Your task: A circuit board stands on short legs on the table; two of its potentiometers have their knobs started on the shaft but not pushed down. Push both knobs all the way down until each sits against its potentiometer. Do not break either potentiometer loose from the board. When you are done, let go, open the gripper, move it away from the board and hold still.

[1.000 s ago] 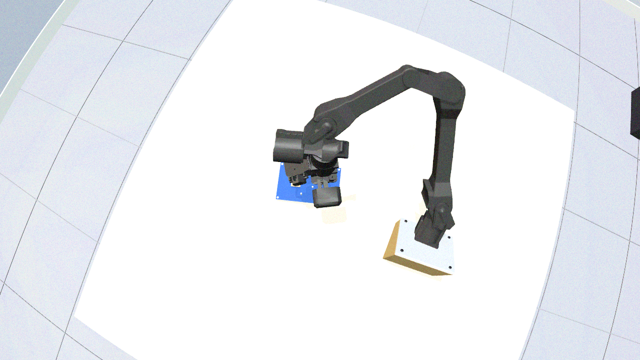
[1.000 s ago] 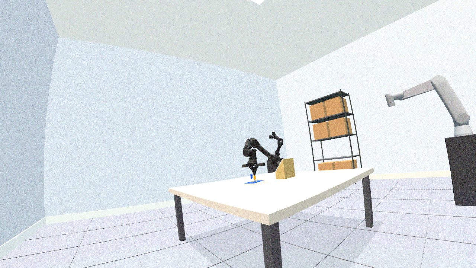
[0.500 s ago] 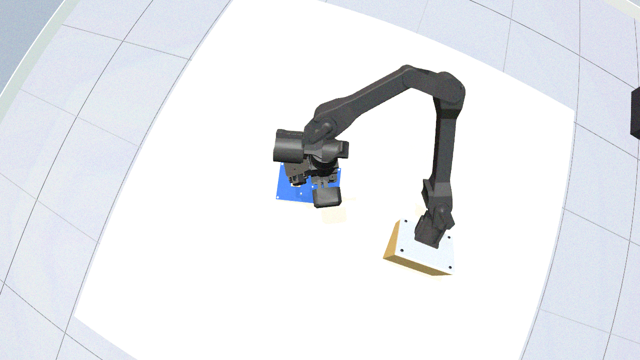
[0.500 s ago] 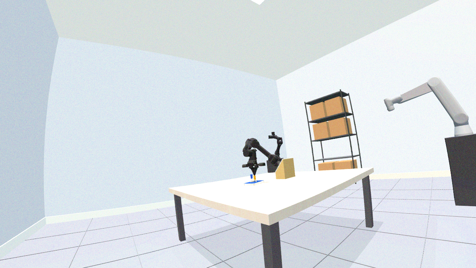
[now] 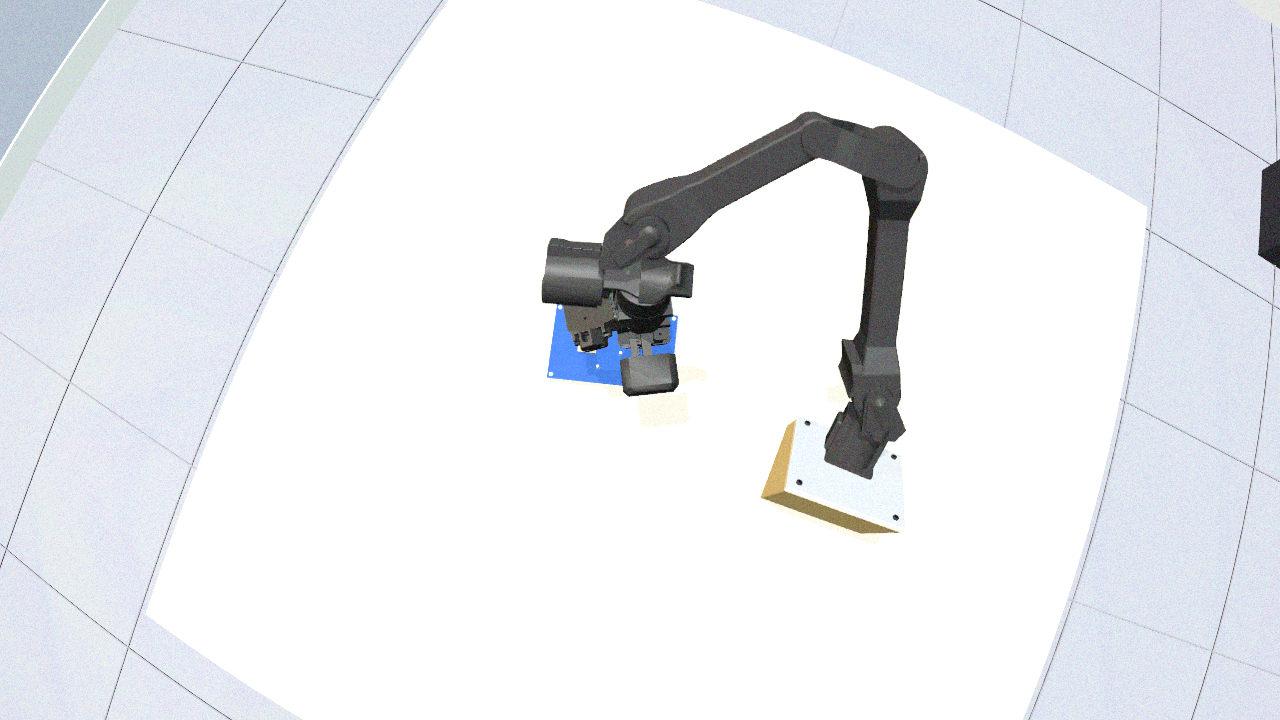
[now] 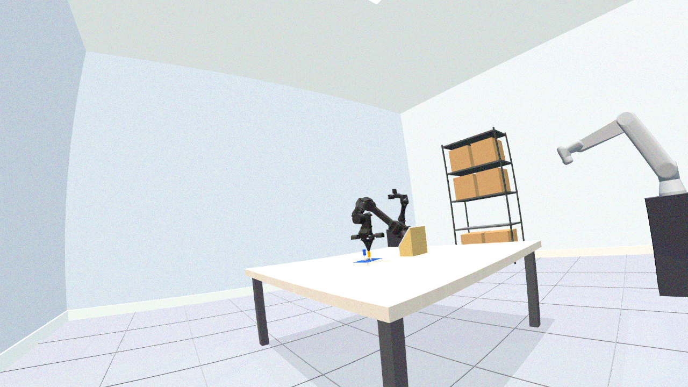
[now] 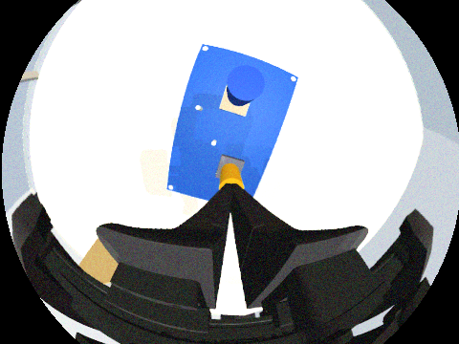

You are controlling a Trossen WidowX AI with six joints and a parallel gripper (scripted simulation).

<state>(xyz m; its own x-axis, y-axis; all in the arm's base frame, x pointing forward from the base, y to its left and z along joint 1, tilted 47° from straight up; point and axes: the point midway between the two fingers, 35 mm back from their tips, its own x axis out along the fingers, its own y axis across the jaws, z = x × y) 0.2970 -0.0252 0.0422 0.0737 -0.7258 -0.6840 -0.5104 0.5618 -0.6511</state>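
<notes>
Right now the orange knob is 20 mm below my gripper tip. The rest, counted from my gripper tip: dark blue knob 60 mm ahead, 30 mm to the left.
</notes>
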